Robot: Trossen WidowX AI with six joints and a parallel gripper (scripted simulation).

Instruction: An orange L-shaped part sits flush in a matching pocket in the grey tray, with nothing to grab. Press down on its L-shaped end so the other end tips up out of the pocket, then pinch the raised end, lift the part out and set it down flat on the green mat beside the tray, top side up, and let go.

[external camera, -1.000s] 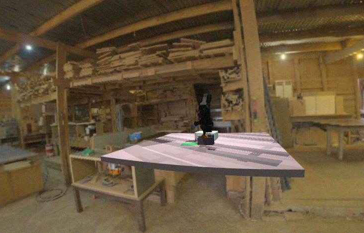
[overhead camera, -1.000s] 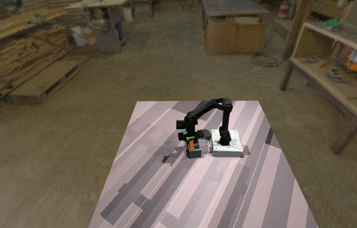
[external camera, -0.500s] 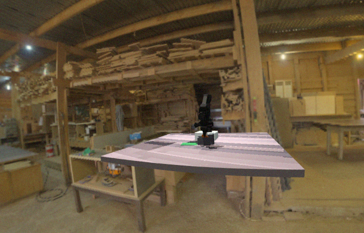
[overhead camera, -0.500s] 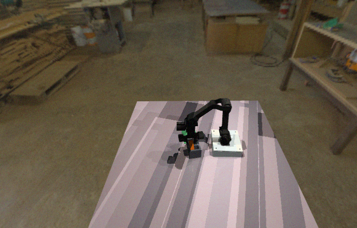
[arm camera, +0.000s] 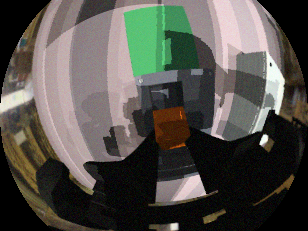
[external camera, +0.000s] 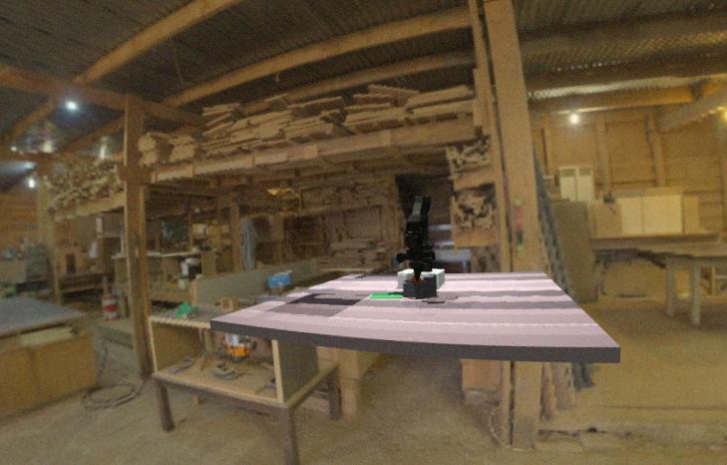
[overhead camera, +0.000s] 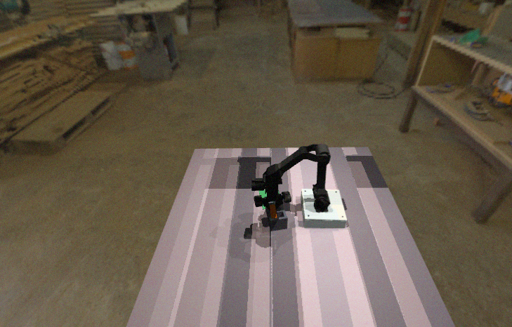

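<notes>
Right now the green mat is 15 cm to the right of my gripper tip and 8 cm below it. The rest, counted from my gripper tip: orange L-shaped part 3 cm to the left, 3 cm below, 2 cm behind.
</notes>
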